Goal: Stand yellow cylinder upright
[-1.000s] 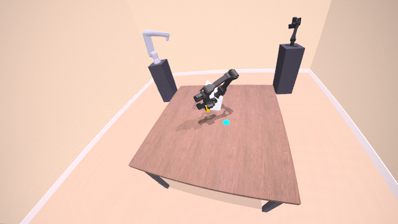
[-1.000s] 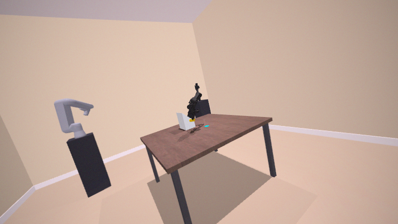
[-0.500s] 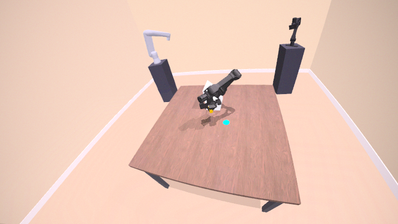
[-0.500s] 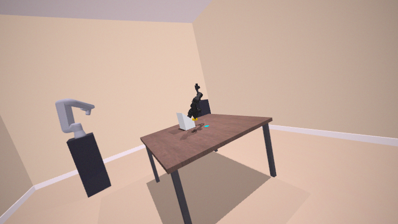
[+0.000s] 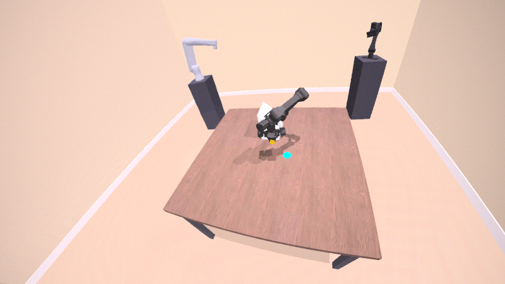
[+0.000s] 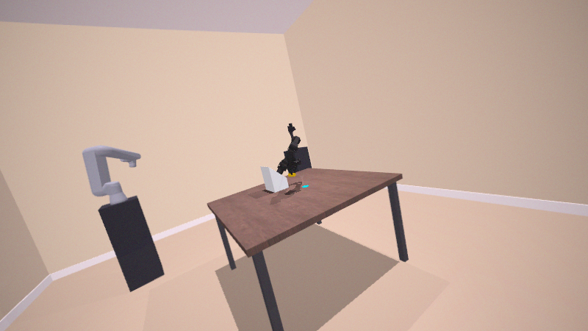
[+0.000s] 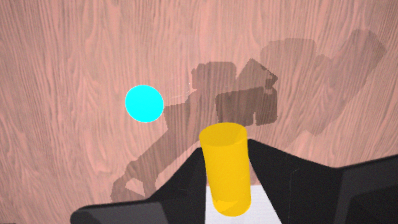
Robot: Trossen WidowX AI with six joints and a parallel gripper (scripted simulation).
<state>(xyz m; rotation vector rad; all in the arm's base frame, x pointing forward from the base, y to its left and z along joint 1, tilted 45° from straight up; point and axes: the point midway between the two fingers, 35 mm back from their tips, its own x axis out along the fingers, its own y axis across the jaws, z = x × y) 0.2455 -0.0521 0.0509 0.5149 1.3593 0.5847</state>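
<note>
Now: gripper tip 2 cm past the yellow tall cylinder. Also, from my gripper tip: cyan circle 1 cm ahead, 10 cm to the left, 14 cm below.
</note>
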